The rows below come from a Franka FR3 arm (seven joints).
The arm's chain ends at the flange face. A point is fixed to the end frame.
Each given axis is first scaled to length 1.
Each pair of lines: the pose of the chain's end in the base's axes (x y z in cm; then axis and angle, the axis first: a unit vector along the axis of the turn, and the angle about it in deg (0 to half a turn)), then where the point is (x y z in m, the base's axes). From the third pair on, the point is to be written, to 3 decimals.
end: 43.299 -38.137 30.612 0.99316 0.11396 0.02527 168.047
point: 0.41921 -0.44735 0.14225
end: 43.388 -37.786 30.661 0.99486 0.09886 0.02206 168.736
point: 0.41736 -0.44136 0.14201
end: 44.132 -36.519 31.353 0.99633 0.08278 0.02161 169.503
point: 0.423 -0.426 0.148
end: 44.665 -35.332 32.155 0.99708 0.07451 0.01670 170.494
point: 0.426 -0.411 0.155
